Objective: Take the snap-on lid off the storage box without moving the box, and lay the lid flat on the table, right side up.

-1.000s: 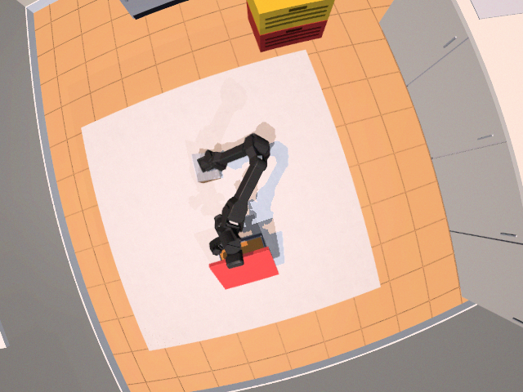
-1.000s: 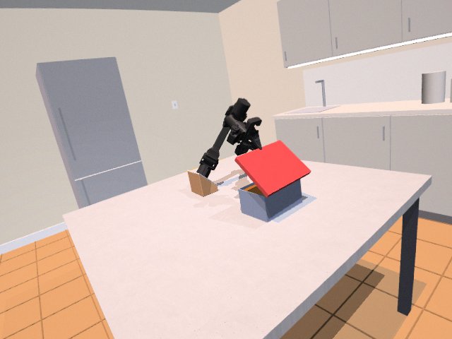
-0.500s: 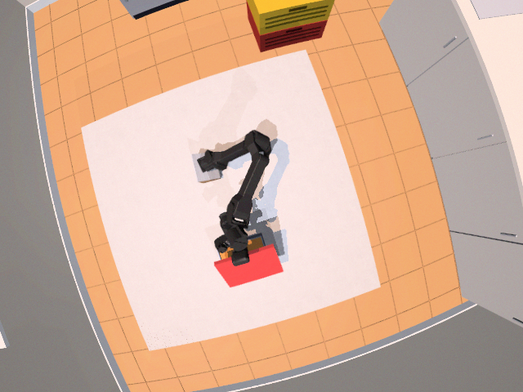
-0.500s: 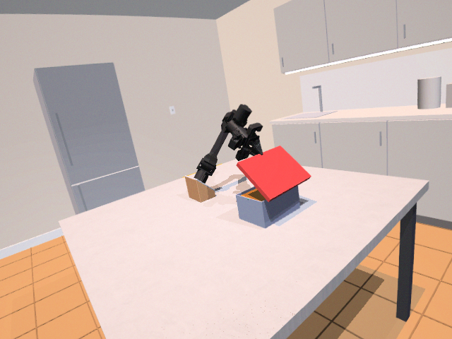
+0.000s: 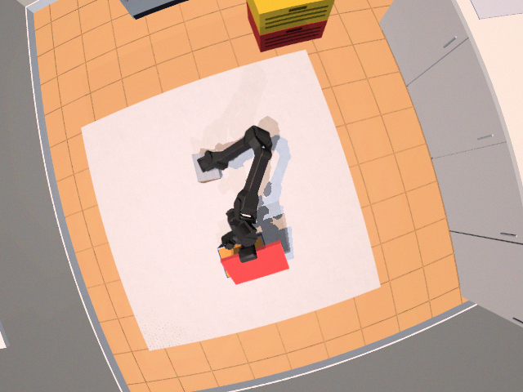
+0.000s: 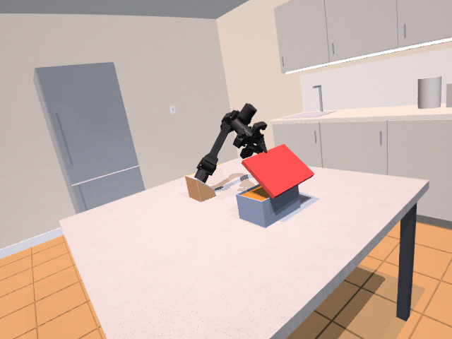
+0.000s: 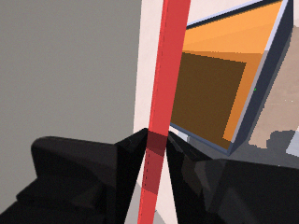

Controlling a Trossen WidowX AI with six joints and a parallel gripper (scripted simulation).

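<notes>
Now: the red lid 70 mm ahead of my gripper tip, 50 mm below it and 10 mm to the right of it. The rest, counted from my gripper tip: blue-grey storage box 180 mm below, 60 mm to the right, 30 mm ahead.
</notes>
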